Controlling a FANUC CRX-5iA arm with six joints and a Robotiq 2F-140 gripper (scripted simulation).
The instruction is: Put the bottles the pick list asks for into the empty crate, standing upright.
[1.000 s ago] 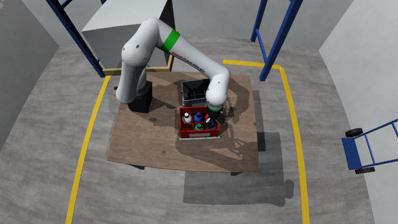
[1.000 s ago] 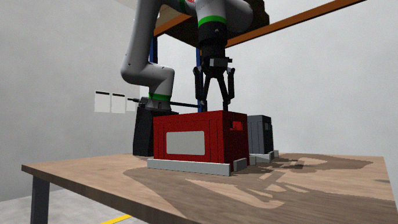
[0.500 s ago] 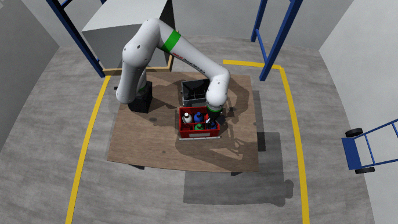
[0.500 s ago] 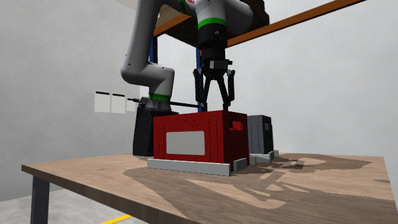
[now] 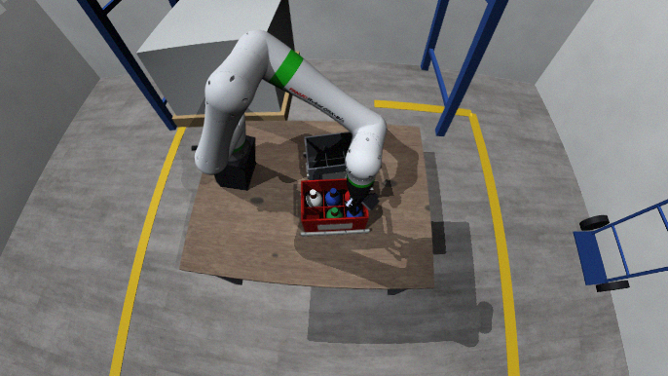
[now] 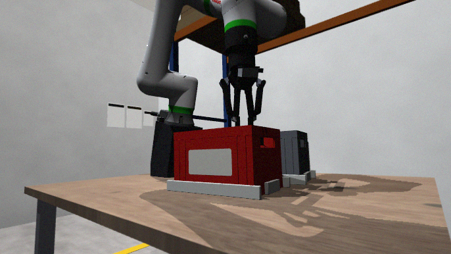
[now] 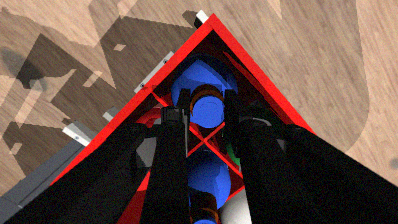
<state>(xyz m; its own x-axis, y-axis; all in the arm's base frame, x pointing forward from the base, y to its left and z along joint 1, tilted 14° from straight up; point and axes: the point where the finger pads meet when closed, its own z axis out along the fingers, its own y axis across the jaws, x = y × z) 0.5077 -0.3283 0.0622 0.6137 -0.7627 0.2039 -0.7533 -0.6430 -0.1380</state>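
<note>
The blue bottle is 8 cm below my hand. The rest, counted from my hand: red crate 8 cm behind, 5 cm to the left, 9 cm below; then red bottle 1 cm ahead, 9 cm to the left, 8 cm below; then green bottle 9 cm behind, 1 cm to the left, 8 cm below.
</note>
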